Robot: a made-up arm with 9 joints.
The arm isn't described. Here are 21 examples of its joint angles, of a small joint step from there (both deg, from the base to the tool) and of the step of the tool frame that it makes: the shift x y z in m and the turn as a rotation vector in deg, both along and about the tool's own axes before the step.
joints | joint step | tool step
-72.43 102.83 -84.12 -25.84 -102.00 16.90 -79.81 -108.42 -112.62 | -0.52 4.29 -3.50 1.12 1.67 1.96 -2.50 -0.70 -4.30 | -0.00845 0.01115 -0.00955 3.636 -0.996 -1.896
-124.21 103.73 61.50 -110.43 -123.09 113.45 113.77 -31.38 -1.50 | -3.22 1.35 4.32 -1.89 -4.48 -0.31 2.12 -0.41 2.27 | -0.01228 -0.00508 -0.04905 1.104 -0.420 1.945
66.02 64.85 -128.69 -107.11 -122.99 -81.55 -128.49 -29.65 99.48 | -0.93 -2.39 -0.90 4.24 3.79 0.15 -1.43 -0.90 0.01 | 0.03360 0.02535 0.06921 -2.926 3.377 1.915
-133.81 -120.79 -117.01 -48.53 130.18 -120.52 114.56 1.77 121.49 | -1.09 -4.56 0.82 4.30 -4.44 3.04 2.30 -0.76 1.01 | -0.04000 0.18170 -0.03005 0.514 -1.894 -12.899
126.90 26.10 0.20 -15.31 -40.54 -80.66 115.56 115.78 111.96 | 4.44 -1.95 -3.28 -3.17 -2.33 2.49 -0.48 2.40 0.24 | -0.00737 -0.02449 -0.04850 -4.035 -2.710 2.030
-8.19 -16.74 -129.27 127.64 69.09 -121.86 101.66 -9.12 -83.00 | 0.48 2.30 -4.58 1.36 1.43 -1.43 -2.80 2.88 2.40 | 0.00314 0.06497 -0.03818 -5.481 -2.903 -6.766
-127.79 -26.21 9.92 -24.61 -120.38 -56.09 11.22 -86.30 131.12 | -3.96 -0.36 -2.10 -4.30 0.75 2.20 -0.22 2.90 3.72 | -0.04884 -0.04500 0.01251 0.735 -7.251 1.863
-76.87 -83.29 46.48 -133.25 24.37 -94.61 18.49 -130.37 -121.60 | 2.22 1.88 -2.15 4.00 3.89 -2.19 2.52 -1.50 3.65 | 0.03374 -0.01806 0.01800 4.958 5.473 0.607
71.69 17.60 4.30 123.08 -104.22 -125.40 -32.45 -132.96 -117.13 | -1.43 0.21 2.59 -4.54 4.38 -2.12 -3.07 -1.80 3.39 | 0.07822 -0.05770 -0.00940 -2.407 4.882 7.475
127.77 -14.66 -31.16 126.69 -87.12 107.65 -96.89 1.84 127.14 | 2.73 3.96 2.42 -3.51 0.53 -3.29 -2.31 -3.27 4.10 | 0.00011 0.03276 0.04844 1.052 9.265 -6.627
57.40 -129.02 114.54 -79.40 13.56 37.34 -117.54 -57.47 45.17 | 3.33 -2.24 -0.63 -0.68 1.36 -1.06 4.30 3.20 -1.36 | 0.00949 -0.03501 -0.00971 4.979 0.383 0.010
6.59 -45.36 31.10 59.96 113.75 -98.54 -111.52 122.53 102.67 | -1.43 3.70 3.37 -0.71 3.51 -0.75 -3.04 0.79 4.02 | 0.02183 0.06982 0.02158 -1.413 -0.079 -5.049
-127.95 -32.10 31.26 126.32 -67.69 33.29 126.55 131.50 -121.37 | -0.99 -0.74 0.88 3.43 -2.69 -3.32 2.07 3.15 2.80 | -0.04190 0.05407 -0.03243 -3.363 -4.858 -7.123
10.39 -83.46 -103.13 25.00 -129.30 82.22 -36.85 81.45 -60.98 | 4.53 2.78 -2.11 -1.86 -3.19 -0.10 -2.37 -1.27 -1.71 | 0.00459 -0.01580 0.01197 9.440 -4.932 3.367
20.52 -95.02 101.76 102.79 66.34 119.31 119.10 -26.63 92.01 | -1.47 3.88 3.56 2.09 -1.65 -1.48 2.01 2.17 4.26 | 0.02796 -0.06094 -0.06100 -8.734 -8.088 5.727
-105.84 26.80 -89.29 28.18 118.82 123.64 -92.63 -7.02 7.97 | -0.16 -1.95 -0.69 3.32 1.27 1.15 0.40 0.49 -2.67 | 0.00538 0.01154 0.02387 0.917 5.351 -1.764
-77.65 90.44 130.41 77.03 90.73 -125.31 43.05 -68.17 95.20 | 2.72 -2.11 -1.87 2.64 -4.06 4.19 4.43 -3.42 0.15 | -0.01006 0.04061 0.00542 6.360 3.418 -7.785
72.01 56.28 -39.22 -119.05 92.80 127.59 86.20 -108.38 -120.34 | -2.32 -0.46 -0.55 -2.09 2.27 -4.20 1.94 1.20 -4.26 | -0.01215 0.02710 -0.04936 7.330 -7.746 -3.318
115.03 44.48 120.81 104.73 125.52 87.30 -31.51 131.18 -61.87 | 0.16 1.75 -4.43 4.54 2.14 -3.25 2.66 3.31 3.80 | 0.01827 0.06938 0.01163 -0.604 1.766 -7.018
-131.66 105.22 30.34 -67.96 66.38 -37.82 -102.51 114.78 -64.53 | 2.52 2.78 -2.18 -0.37 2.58 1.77 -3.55 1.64 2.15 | -0.02314 0.02052 0.04920 -1.911 5.278 -4.373
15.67 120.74 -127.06 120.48 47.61 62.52 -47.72 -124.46 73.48 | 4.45 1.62 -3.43 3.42 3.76 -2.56 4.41 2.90 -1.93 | -0.04654 -0.06401 -0.00563 9.740 -6.979 4.824
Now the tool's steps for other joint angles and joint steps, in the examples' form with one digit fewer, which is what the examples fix.
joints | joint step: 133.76 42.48 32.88 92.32 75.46 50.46 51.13 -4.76 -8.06 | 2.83 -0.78 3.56 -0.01 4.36 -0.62 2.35 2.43 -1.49
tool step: 0.0222 -0.0141 0.0343 0.57 6.22 2.39
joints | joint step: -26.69 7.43 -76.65 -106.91 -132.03 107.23 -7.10 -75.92 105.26 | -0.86 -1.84 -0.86 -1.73 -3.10 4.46 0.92 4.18 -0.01
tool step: 0.0580 -0.0135 0.0099 2.48 3.50 -0.60
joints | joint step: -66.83 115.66 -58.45 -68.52 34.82 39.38 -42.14 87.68 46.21 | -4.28 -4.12 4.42 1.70 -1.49 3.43 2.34 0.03 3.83
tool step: -0.0127 -0.0172 -0.0349 -6.15 -4.38 1.56
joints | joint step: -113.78 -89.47 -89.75 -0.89 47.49 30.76 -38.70 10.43 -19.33 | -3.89 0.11 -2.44 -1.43 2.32 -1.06 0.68 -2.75 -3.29
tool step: -0.0046 -0.0047 -0.0125 -0.06 -0.01 0.41
